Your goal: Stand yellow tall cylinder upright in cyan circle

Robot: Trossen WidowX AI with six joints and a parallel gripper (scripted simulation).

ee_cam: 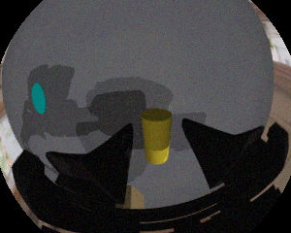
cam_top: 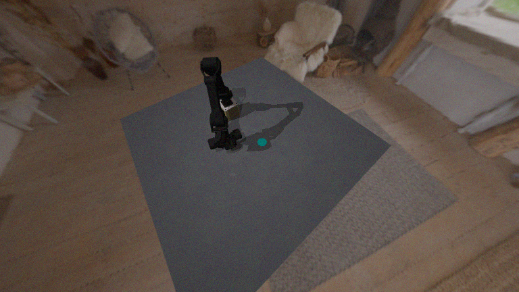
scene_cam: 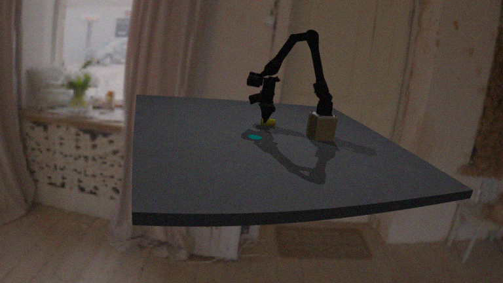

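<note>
Right now the cyan circle is 9 cm ahead of my gripper tip, 20 cm to the left of it and 2 cm below it. From my gripper tip the other things lie so: yellow cylinder: 2 cm behind.
</note>
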